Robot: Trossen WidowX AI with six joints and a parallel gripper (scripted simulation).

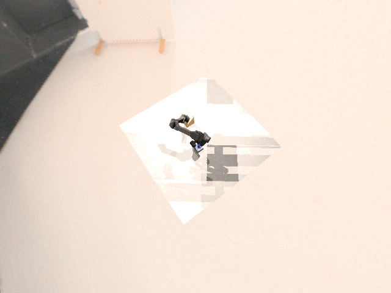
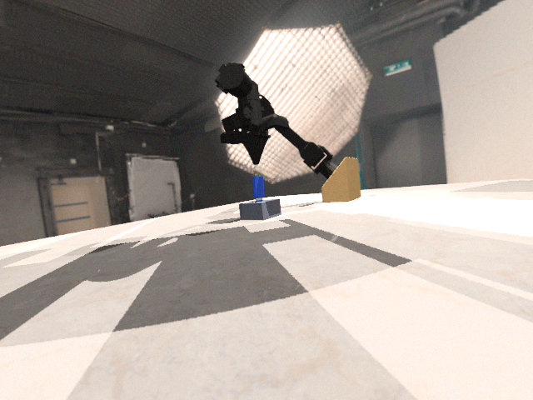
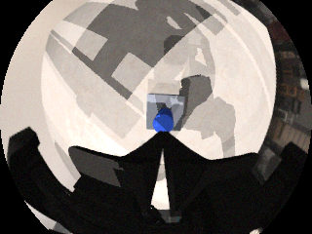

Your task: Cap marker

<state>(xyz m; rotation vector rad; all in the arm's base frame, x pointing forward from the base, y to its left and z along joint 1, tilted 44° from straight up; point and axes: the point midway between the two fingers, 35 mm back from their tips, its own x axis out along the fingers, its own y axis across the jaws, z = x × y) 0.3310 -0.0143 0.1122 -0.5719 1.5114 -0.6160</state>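
Right now the blue cap is 50 mm below my gripper tip. Round my gripper tip: dark grey holder block: 110 mm below.
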